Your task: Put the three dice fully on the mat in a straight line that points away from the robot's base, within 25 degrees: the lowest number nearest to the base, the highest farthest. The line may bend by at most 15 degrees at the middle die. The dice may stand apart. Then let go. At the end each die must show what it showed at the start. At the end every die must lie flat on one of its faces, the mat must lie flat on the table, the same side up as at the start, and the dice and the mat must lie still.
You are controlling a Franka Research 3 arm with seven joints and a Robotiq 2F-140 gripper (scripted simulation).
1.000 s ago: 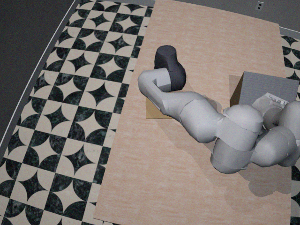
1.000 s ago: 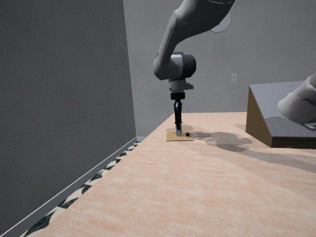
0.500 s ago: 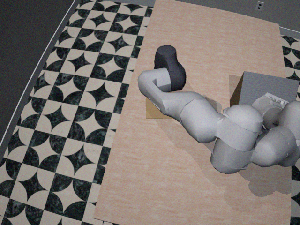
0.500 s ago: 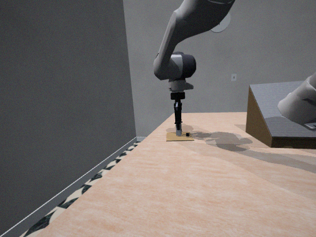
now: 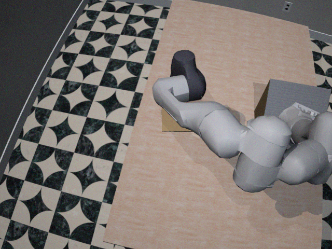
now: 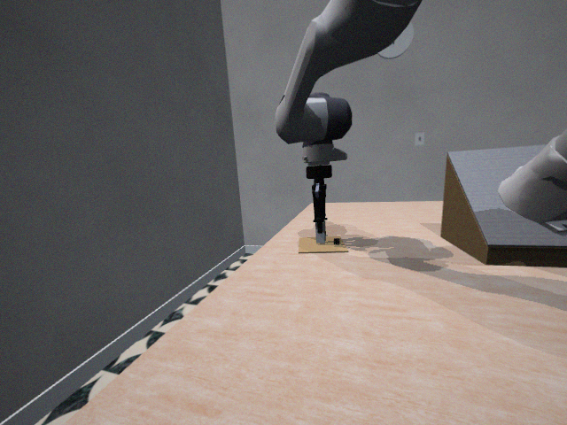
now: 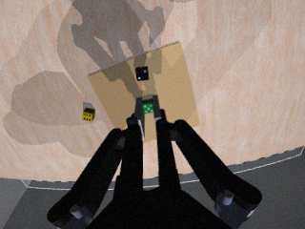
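My hand is 3 cm above the green die. From my hand the other things lie so: yellow die: 10 cm to the right, 4 cm below; tan mat: 4 cm below; black die: 5 cm behind, 3 cm below.
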